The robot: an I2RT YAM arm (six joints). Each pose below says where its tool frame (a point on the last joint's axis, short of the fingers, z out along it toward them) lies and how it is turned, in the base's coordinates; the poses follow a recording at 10 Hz.
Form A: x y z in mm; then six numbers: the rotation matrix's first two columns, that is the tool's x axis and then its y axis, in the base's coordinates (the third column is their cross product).
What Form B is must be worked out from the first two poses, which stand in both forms.
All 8 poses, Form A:
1: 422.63 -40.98 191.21 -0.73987 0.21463 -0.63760 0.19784 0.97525 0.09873
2: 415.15 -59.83 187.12 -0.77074 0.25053 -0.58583 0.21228 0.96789 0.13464
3: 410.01 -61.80 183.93 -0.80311 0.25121 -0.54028 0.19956 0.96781 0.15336
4: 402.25 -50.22 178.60 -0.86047 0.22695 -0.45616 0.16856 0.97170 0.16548
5: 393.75 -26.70 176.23 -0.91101 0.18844 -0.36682 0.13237 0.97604 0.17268
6: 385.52 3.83 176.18 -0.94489 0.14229 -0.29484 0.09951 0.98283 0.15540
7: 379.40 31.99 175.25 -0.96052 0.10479 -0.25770 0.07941 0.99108 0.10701
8: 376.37 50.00 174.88 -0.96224 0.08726 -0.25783 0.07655 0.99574 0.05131
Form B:
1: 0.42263 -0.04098 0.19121 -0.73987 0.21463 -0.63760 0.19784 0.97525 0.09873
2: 0.41515 -0.05983 0.18712 -0.77074 0.25053 -0.58583 0.21228 0.96789 0.13464
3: 0.41001 -0.06180 0.18393 -0.80311 0.25121 -0.54028 0.19956 0.96781 0.15336
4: 0.40225 -0.05022 0.17860 -0.86047 0.22695 -0.45616 0.16856 0.97170 0.16548
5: 0.39375 -0.02670 0.17623 -0.91101 0.18844 -0.36682 0.13237 0.97604 0.17268
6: 0.38552 0.00383 0.17618 -0.94489 0.14229 -0.29484 0.09951 0.98283 0.15540
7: 0.37940 0.03199 0.17525 -0.96052 0.10479 -0.25770 0.07941 0.99108 0.10701
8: 0.37637 0.05000 0.17488 -0.96224 0.08726 -0.25783 0.07655 0.99574 0.05131
